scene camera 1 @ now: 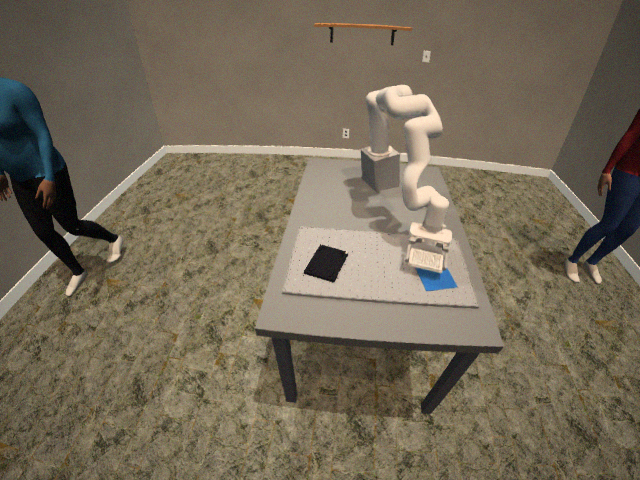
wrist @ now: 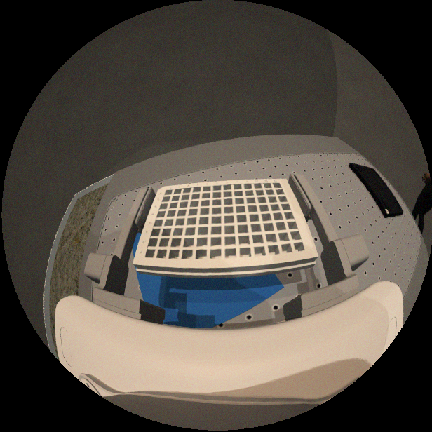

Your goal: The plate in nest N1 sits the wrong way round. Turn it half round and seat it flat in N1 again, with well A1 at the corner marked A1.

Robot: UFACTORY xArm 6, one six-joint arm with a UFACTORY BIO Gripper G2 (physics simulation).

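Observation:
The plate is cream-white with a grid of square wells. My gripper is shut on it, one finger against each short side. The plate is held above the board, partly over a flat blue square, with a gap beneath it. A black flat rectangular holder lies on the left of the board in the scene view and at the right in the wrist view. No N1 label, A1 mark or well lettering is readable, so the plate's orientation cannot be told.
A light grey perforated board lies on the grey table. The arm's grey base block stands at the table's back. A person in blue stands at the left, and one in red at the right, both off the table.

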